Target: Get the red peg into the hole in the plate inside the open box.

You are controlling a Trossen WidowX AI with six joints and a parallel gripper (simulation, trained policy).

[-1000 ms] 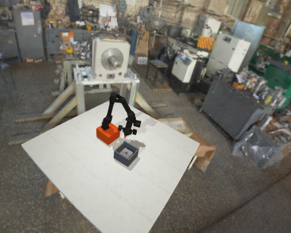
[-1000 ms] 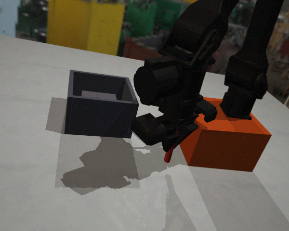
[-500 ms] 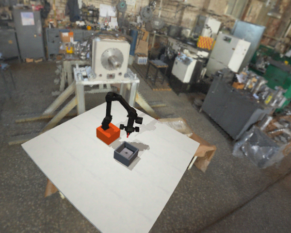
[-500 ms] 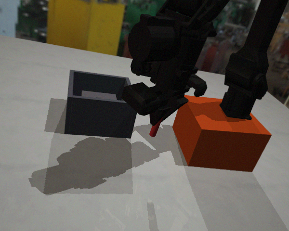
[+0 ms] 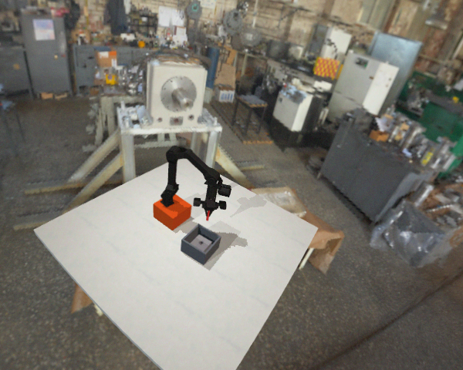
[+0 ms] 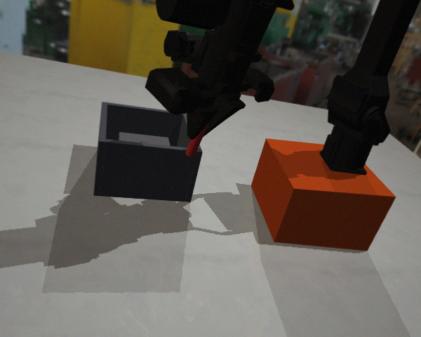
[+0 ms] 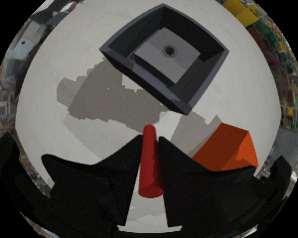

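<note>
Right now the grey plate is 7 cm ahead of my gripper tip, 12 cm to the right of it and 10 cm below it. From my gripper tip the other things lie so: red peg 1 cm to the left, 1 cm above; dark box 7 cm ahead, 12 cm to the right, 12 cm below.
</note>
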